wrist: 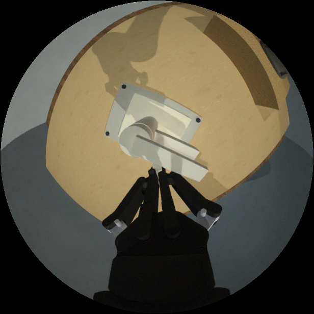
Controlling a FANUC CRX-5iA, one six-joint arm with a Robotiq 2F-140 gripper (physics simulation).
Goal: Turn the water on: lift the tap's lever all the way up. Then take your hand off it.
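Observation:
The tap (pixel 136 140) is light grey, with a round body on a grey base plate (pixel 114 112) near the middle of the wrist view. Its long flat lever (pixel 175 157) points to the lower right, over the similar spout bar (pixel 182 144). My gripper (pixel 157 161) is shut with nothing between its fingers. Its fingertips are at the lower edge of the lever, close to the tap's body, and the lever partly hides them. Whether they touch the lever cannot be told.
The base plate stands on a wooden table top (pixel 80 150). A brown strip (pixel 242 62) lies at the upper right, and a dark grey object (pixel 274 60) is at the far right edge. Shadows of the arm fall on the table at the upper left.

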